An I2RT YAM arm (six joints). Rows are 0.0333 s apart.
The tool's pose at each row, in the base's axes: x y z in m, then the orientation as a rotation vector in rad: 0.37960 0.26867 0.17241 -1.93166 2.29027 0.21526; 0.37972 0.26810 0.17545 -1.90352 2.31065 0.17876; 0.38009 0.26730 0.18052 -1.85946 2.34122 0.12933; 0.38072 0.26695 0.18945 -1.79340 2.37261 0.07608; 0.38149 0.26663 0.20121 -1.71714 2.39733 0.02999; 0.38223 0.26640 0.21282 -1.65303 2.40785 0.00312; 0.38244 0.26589 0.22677 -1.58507 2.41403 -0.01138
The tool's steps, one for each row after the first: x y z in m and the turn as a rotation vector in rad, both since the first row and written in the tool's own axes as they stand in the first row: -0.00007 -0.00015 -0.00309 0.02364 0.01171 0.02094; -0.00035 -0.00055 -0.00821 0.05621 0.02747 0.05369; -0.00187 -0.00104 -0.01703 0.09893 0.03615 0.09754; -0.00400 -0.00161 -0.02861 0.14413 0.03507 0.14442; -0.00619 -0.00214 -0.04003 0.18005 0.02422 0.18046; -0.00847 -0.00215 -0.05380 0.21268 0.00459 0.21787
